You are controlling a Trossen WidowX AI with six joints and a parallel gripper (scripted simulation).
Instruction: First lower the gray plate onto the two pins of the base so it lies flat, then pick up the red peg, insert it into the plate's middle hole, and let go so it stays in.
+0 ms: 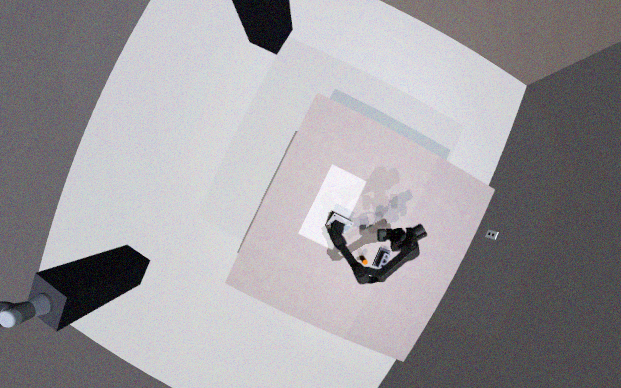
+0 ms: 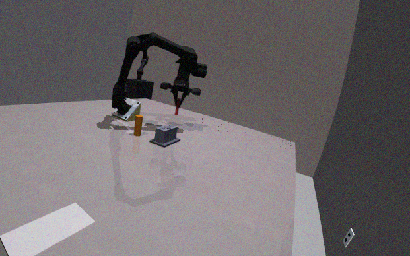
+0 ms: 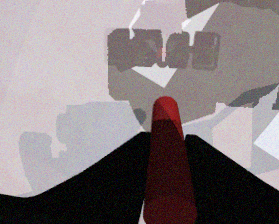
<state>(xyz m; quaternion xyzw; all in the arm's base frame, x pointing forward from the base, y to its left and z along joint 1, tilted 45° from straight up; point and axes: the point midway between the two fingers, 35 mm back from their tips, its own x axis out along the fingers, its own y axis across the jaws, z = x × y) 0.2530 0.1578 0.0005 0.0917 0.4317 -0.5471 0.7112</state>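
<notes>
Right now the gray plate is 170 mm to the right of my gripper tip, 90 mm ahead of it and 70 mm below it. The rest, counted from my gripper tip: orange cylinder (220 mm to the right, 70 mm below, 20 mm behind); then red peg (right at my gripper tip); then base (170 mm to the right, 100 mm below, 90 mm ahead).
</notes>
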